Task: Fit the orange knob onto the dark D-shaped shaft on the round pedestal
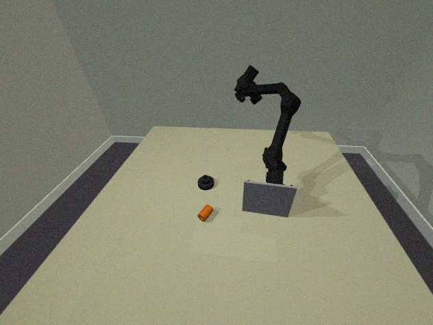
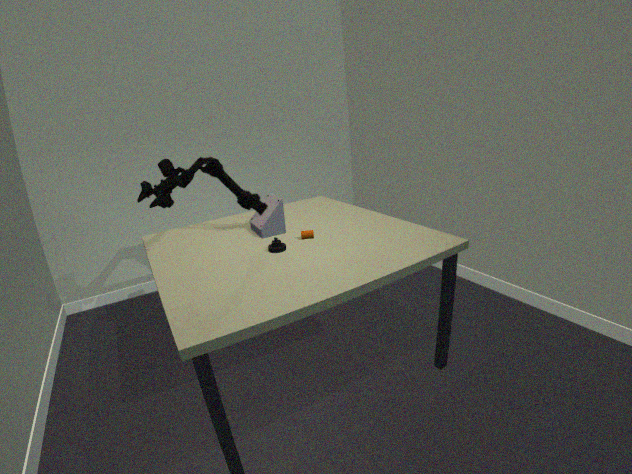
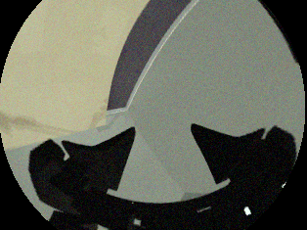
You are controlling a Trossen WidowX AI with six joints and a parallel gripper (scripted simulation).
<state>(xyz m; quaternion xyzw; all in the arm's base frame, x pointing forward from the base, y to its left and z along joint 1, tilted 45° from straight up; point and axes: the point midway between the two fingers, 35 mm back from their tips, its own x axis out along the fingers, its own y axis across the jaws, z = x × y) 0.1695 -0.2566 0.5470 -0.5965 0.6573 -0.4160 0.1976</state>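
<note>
Now: the orange knob 9 cm ahead of my gripper tip, 74 cm to the left of it and 27 cm below it. The rest, counted from my gripper tip: round pedestal: 15 cm ahead, 57 cm to the left, 26 cm below.
</note>
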